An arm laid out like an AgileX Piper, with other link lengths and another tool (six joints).
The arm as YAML. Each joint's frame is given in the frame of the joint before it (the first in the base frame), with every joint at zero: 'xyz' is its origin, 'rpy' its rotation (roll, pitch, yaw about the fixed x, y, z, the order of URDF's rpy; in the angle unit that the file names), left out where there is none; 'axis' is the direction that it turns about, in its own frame. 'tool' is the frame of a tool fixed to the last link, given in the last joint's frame.
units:
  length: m
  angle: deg
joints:
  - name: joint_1
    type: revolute
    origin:
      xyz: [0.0, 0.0, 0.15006]
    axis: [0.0, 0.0, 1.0]
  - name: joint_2
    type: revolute
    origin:
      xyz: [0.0, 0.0, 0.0]
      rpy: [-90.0, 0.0, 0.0]
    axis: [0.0, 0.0, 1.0]
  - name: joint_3
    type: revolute
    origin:
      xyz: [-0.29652, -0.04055, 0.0]
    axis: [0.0, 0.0, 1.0]
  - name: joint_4
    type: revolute
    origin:
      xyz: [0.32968, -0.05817, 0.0]
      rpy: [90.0, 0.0, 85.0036]
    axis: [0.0, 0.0, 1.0]
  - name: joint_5
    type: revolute
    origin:
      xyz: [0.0, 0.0, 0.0]
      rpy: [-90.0, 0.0, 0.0]
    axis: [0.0, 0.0, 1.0]
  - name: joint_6
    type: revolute
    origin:
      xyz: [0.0, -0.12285, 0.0]
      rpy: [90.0, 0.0, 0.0]
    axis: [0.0, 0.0, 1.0]
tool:
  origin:
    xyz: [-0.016, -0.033, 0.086]
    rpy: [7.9, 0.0, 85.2]
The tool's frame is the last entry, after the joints.
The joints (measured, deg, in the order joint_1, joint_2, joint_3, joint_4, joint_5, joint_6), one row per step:
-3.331, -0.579, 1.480, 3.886, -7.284, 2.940
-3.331, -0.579, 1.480, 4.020, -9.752, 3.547
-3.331, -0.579, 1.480, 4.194, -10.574, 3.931
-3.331, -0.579, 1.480, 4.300, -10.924, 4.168
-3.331, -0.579, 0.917, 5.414, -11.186, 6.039
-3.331, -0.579, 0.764, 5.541, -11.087, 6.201
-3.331, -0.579, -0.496, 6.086, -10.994, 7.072
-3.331, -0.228, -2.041, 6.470, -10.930, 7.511
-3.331, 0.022, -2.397, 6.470, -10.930, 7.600
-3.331, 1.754, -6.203, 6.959, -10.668, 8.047
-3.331, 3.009, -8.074, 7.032, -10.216, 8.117
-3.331, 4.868, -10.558, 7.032, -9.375, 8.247
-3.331, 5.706, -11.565, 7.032, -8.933, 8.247
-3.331, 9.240, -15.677, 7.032, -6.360, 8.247
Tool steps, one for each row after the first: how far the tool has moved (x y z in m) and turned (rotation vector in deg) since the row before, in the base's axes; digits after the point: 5 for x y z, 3 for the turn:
-0.00251, -0.00069, 0.00818, 0.594, -2.507, -0.028
-0.00089, -0.00038, 0.00251, 0.501, -0.855, 0.048
-0.00038, -0.00021, 0.00100, 0.316, -0.371, 0.042
-0.00121, -0.00131, 0.00423, 2.862, -1.022, 0.560
-0.00018, -0.00009, 0.00089, 0.278, -0.074, 0.064
-0.00254, -0.00041, 0.01036, 1.306, -1.262, 0.307
-0.00246, -0.00021, 0.01199, 0.731, -1.184, 0.184
-0.00007, -0.00001, 0.00221, 0.078, -0.113, 0.028
-0.00367, -0.00013, 0.02627, 0.794, -1.873, 0.248
0.00008, 0.00013, 0.01041, 0.118, -0.176, 0.091
0.00141, 0.00027, 0.01226, 0.115, 0.201, 0.146
0.00113, 0.00013, 0.00431, 0.006, 0.270, 0.053
0.00671, 0.00074, 0.01437, 0.054, 1.976, 0.309

